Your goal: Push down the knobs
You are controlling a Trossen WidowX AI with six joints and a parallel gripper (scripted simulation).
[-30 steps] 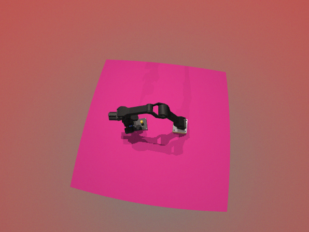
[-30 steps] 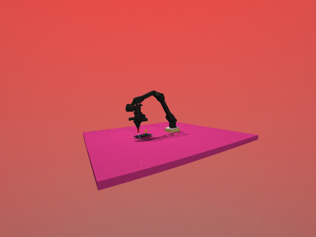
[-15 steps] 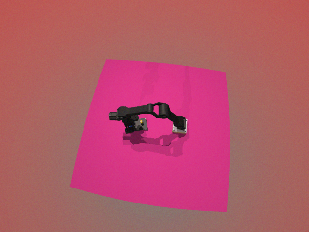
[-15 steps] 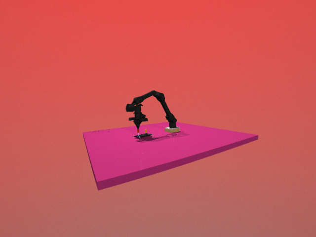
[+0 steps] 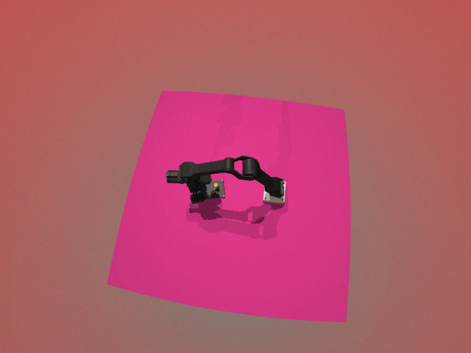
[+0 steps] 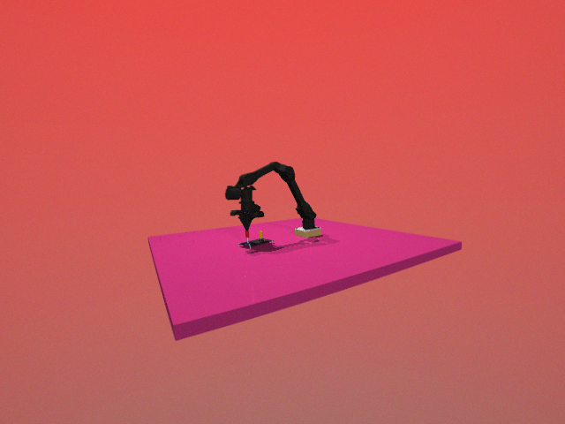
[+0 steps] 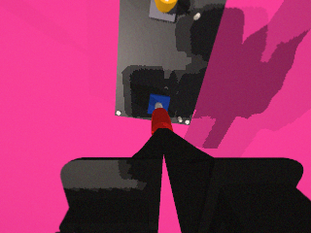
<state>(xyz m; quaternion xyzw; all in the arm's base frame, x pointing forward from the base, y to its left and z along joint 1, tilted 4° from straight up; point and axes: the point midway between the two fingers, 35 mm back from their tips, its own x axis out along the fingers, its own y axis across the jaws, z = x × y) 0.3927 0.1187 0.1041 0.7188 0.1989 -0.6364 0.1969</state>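
The red knob is 2 cm below my gripper tip. Also, from my gripper tip: orange knob: 8 cm behind, 5 cm to the right, 3 cm below.
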